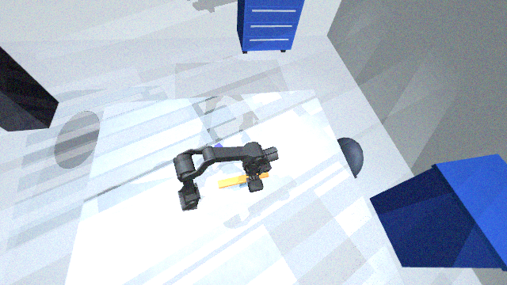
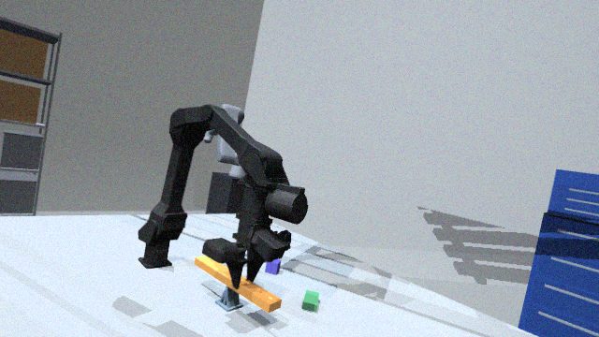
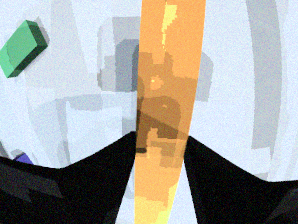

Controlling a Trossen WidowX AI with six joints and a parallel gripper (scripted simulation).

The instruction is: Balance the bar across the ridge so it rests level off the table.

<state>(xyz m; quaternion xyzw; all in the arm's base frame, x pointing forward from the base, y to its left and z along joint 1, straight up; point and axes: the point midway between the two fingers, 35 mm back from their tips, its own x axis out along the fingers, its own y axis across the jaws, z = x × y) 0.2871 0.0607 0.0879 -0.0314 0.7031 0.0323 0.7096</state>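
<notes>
Right now my gripper tip is 30 mm past the bar. The rest, counted from my gripper tip: green cube (50 mm ahead, 170 mm to the left, 50 mm below); purple cube (130 mm behind, 200 mm to the left, 40 mm below).
</notes>
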